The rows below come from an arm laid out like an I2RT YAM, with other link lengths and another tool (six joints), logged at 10 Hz.
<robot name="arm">
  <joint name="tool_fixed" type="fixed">
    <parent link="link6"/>
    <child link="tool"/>
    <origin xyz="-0.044 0.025 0.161" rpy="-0.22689 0 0.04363"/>
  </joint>
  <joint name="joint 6" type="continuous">
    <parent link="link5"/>
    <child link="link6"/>
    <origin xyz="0.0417 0 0.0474" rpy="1.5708 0 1.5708"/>
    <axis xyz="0 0 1"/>
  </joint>
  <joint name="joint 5" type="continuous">
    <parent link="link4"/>
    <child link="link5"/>
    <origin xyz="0.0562 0.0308 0.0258" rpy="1.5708 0 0"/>
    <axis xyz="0 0 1"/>
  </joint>
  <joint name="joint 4" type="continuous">
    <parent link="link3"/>
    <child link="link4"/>
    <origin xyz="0.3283 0.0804 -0.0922" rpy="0 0 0"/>
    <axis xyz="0 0 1"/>
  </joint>
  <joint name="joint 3" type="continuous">
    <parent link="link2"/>
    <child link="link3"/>
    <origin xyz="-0.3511 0 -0.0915" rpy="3.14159 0 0"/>
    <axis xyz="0 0 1"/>
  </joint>
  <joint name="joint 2" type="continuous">
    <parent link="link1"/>
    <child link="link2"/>
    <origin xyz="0.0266 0.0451 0.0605" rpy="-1.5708 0 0"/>
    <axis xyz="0 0 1"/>
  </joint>
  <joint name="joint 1" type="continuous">
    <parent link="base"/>
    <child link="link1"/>
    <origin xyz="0 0 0.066" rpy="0 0 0"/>
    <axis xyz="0 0 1"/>
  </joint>
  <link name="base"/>
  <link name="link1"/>
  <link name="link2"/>
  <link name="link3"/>
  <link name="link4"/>
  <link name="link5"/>
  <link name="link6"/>
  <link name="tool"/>
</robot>
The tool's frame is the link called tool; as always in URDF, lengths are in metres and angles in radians. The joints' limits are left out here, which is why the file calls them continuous.
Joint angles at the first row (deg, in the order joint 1, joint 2, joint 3, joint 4, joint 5, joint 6):
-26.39 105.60 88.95 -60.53 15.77 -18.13
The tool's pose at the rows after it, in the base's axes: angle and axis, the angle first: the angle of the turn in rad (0 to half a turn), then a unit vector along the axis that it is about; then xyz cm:
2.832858, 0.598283, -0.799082, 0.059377, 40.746, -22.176, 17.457
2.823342, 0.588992, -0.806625, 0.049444, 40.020, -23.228, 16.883
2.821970, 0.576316, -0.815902, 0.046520, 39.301, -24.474, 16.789
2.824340, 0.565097, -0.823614, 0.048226, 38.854, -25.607, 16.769
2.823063, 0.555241, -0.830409, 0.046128, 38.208, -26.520, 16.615
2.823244, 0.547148, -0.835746, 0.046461, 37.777, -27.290, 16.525
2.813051, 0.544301, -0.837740, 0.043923, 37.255, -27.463, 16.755
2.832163, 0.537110, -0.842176, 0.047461, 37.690, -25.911, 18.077
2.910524, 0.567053, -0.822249, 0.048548, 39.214, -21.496, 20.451
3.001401, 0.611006, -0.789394, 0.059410, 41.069, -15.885, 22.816
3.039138, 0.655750, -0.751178, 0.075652, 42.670, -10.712, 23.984
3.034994, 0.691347, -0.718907, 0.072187, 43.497, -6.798, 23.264
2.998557, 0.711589, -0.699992, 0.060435, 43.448, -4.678, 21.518
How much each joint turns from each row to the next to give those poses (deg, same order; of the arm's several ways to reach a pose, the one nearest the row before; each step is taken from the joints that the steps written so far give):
-1.86 0.85 -0.09 -0.02 0.04 0.00
-1.55 0.66 -0.13 -0.22 0.05 -0.02
-1.79 0.09 -0.04 0.08 -0.02 0.02
-1.49 0.02 0.00 0.51 -0.03 0.00
-1.38 0.00 -0.27 0.24 0.00 0.00
-1.07 0.00 -0.15 0.37 0.03 0.00
-0.35 -0.24 0.04 -0.70 0.45 0.02
1.53 -1.51 0.35 -1.64 -0.37 2.58
3.87 -2.88 0.57 -2.21 -4.08 0.46
5.60 -3.26 0.00 -0.52 -4.20 -0.02
6.66 -1.57 0.00 0.52 -0.83 -0.07
5.29 0.67 -0.37 0.15 0.13 -0.19
3.21 1.34 -1.25 0.03 1.07 0.00

